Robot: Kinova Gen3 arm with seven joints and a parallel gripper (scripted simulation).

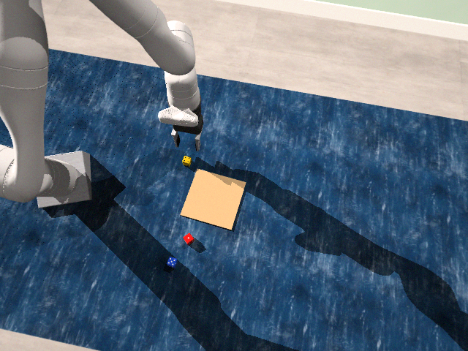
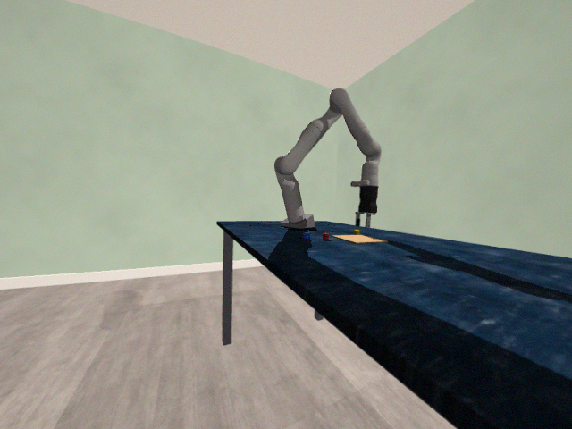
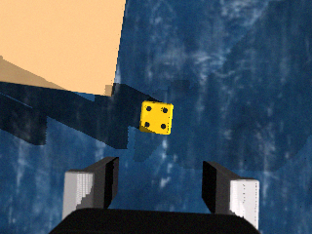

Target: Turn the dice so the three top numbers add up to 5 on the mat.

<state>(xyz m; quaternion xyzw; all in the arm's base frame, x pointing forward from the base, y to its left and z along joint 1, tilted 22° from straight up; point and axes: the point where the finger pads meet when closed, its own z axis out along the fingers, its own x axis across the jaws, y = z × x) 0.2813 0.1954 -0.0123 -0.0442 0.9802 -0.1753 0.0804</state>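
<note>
My gripper is now 10 mm short of the yellow die, 40 mm to the left of it and 40 mm above it. Also, from my hand: red die (80 mm ahead, 250 mm to the right, 40 mm below); blue die (60 mm ahead, 310 mm to the right, 40 mm below); tan mat (110 mm ahead, 120 mm to the right, 50 mm below).
</note>
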